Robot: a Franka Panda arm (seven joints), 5 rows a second.
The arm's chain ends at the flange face. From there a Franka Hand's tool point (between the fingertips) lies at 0.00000 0.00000 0.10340 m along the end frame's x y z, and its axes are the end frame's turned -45 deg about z.
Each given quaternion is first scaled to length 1.
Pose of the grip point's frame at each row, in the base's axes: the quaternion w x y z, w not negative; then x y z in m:
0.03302 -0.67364 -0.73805 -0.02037 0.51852 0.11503 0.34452
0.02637 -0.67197 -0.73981 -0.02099 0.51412 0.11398 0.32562
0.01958 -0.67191 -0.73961 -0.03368 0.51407 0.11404 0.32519
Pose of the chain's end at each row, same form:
0.03830 -0.90480 -0.42408 -0.00618 0.52072 0.10732 0.44761
0.03240 -0.90393 -0.42634 -0.00930 0.51524 0.10710 0.42879
0.03098 -0.90380 -0.42618 -0.02362 0.51238 0.10617 0.42828

